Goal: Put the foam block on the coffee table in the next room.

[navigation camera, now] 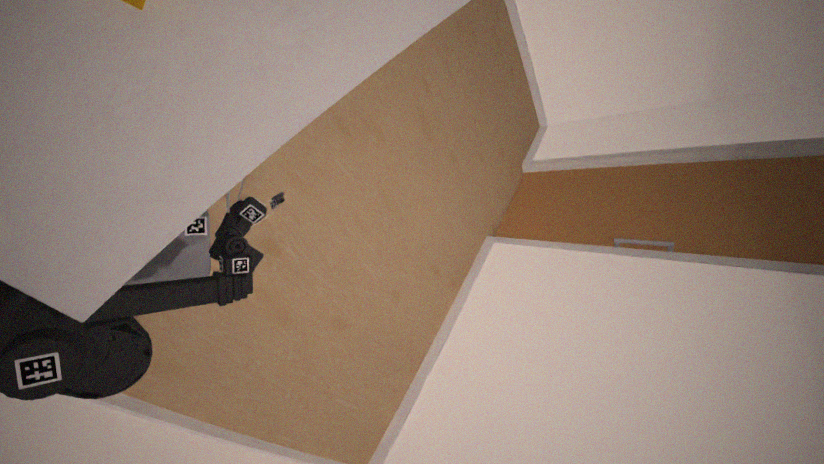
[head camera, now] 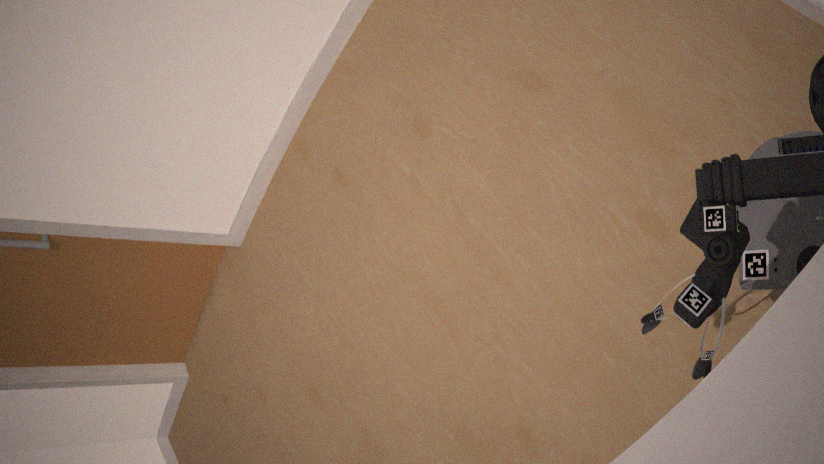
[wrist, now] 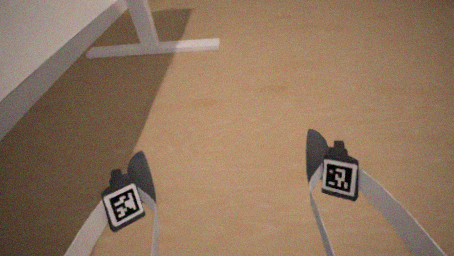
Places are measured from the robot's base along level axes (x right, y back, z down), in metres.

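Pixels of known places: gripper, between the fingertips: [navigation camera: 262, 178] [head camera: 671, 353] [wrist: 228, 158].
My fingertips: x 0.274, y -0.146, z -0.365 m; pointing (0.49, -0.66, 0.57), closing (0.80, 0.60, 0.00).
Note:
Behind a point stands the place of what it marks.
A small yellow part of the foam block [navigation camera: 133, 2] @(z -0.730, x -0.016, y -0.328 m) shows at the top left edge of the navigation view, over the white table top [head camera: 749, 397] @(z -0.720, x 0.087, y -0.137 m) [navigation camera: 144, 144] @(z -0.721, x 0.001, y -0.142 m). The rest of it is cut off. The coffee table does not show. My gripper [head camera: 675, 346] @(z -0.365, x 0.273, y -0.146 m) [wrist: 228, 158] @(z -0.365, x 0.273, y -0.146 m) is open, its fingers wide apart with bare floor between them. It is beside the table's edge and lower than its top, at the right in the head view. In the navigation view, the table top hides part of the gripper.
An opening with darker orange-brown floor [head camera: 103, 299] @(z -0.628, x 2.677, y -0.145 m) [navigation camera: 651, 201] @(z -1.166, x 2.735, y -0.206 m) lies between white walls [head camera: 144, 103] @(z -0.714, x 1.860, y 0.598 m) [navigation camera: 605, 357] @(z -1.059, x 1.761, y 0.702 m). A grey handle-like bar [head camera: 25, 243] @(z -1.088, x 2.347, y 0.093 m) [navigation camera: 642, 242] @(z -1.145, x 2.347, y 0.090 m) shows there. A white leg [wrist: 142, 25] @(z -0.139, x 0.614, y -1.138 m) with a crosswise foot [wrist: 195, 45] stands ahead of the gripper in the wrist view.

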